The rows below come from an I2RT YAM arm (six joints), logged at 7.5 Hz.
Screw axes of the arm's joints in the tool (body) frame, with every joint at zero. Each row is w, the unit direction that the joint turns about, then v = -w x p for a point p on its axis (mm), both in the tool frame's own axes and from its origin. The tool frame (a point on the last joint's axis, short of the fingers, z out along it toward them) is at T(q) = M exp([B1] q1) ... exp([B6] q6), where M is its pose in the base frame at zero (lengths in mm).
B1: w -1 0 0 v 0.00 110.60 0.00
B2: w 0 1 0 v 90.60 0.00 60.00
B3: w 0 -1 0 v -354.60 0.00 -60.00
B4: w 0 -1 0 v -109.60 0.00 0.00
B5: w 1 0 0 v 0.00 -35.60 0.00
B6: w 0 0 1 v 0.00 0.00 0.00
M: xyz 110.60 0.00 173.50 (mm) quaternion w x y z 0.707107 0 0.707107 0
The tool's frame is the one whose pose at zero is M.
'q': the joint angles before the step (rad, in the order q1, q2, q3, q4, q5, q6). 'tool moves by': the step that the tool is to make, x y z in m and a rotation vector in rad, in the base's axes. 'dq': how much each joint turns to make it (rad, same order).
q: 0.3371, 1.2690, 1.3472, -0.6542, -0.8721, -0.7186
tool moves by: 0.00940, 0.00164, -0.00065, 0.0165, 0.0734, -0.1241
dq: 0.0019, 0.0149, -0.0034, 0.0639, 0.0864, 0.1482
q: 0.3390, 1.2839, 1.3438, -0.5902, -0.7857, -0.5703
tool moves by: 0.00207, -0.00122, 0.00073, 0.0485, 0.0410, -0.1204
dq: 0.0008, -0.0198, -0.0355, 0.0947, 0.0791, 0.1492
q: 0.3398, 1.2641, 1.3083, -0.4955, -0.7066, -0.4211
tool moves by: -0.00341, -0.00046, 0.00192, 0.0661, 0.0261, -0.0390
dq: 0.0036, -0.0272, -0.0351, 0.0750, 0.0102, 0.1076
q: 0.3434, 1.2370, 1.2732, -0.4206, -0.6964, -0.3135
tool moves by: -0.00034, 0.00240, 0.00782, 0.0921, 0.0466, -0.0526
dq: 0.0114, -0.0097, -0.0063, 0.0805, 0.0259, 0.1523
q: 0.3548, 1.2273, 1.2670, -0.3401, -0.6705, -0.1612
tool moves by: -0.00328, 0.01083, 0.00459, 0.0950, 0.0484, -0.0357
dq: 0.0470, -0.0083, -0.0191, 0.0940, 0.0529, 0.1549
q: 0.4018, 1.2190, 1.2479, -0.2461, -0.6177, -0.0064
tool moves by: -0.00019, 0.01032, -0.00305, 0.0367, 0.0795, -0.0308
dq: 0.0404, 0.0119, -0.0024, 0.0103, 0.0552, 0.0962
